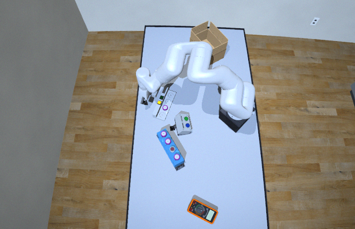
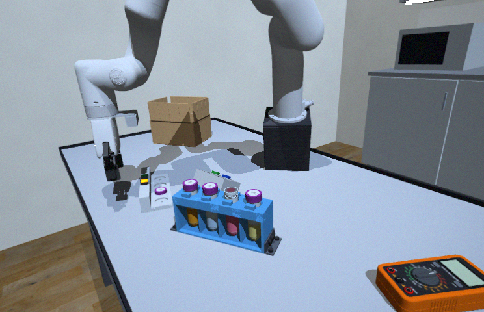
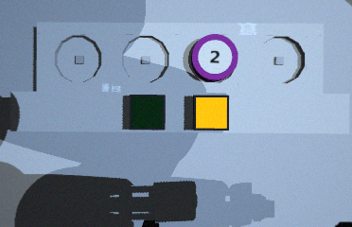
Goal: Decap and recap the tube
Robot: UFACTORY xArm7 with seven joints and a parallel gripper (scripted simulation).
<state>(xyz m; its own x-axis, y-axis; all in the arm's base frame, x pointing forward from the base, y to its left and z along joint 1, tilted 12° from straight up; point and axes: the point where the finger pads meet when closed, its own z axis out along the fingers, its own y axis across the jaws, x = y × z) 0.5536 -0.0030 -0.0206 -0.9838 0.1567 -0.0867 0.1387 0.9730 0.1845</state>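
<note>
Now: the purple cap marked 2 11 cm behind my hand, 9 cm below it and 1 cm to the left of it. Round my hand: key housing: 25 cm behind, 10 cm to the left, 5 cm below; then green ready key: 26 cm behind, 8 cm to the left, 4 cm below; then cap 4: 22 cm to the left, 15 cm behind, 1 cm above.
</note>
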